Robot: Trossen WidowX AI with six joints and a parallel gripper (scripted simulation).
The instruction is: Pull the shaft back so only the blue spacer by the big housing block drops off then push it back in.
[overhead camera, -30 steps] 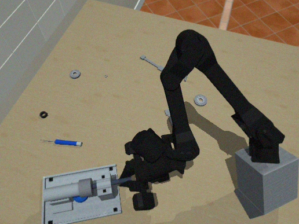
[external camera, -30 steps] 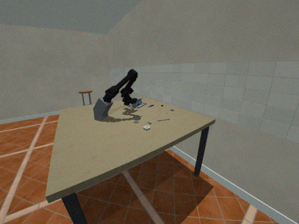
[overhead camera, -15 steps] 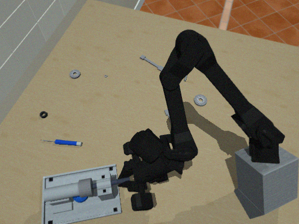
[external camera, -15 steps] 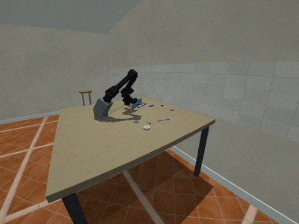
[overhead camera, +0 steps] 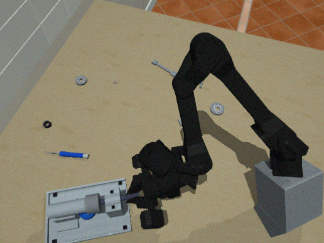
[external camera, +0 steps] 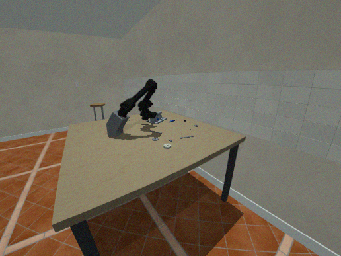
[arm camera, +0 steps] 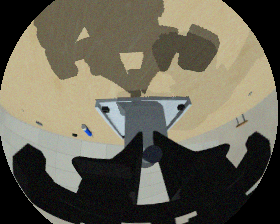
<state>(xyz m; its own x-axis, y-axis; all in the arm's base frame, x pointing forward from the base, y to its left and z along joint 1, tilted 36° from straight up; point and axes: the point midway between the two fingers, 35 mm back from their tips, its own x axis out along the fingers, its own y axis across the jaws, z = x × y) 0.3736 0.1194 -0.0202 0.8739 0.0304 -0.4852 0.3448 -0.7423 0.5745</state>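
Right now the dark shaft is 70 mm ahead of my hand and 30 mm to the left of it. The rest, counted from my hand: grey spacer 100 mm ahead, 40 mm to the left; then blue spacer 130 mm ahead, 50 mm to the left, 70 mm below.
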